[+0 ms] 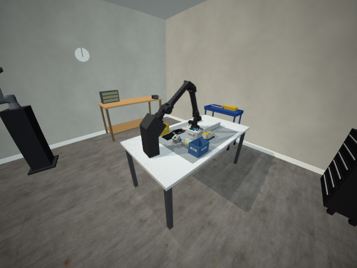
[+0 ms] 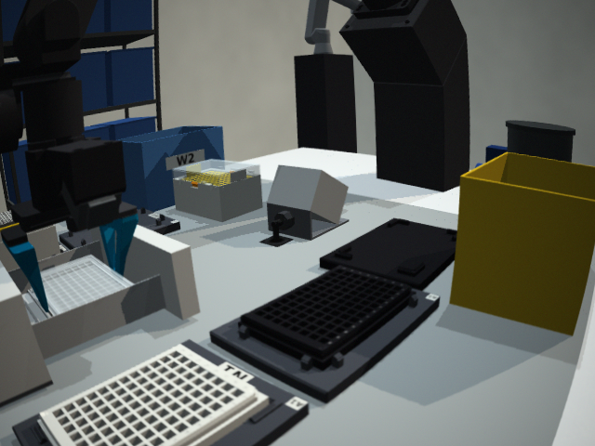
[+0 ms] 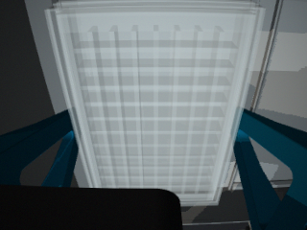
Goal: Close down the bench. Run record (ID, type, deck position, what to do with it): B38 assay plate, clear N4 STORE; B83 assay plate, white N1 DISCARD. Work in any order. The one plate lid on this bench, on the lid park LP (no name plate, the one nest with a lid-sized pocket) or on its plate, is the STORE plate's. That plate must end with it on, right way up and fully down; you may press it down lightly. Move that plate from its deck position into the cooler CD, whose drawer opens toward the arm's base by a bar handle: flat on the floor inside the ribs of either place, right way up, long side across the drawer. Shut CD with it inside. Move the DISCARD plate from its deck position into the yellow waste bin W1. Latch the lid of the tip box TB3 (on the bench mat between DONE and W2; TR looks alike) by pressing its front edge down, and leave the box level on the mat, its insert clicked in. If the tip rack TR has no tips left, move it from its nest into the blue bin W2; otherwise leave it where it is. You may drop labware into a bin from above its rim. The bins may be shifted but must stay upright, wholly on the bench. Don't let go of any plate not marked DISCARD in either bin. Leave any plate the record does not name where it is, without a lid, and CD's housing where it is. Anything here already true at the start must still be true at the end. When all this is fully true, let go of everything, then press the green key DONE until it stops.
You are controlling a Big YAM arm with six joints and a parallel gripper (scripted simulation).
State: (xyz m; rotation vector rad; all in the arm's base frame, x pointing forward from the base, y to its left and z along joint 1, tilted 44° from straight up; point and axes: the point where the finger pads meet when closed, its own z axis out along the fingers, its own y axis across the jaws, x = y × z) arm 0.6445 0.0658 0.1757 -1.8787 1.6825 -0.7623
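My hand is right at the clear plate lid. Round my hand: white plate (2 cm ahead, 19 cm to the left, 1 cm below); cooler drawer (3 cm ahead); clear plate (right at my hand).
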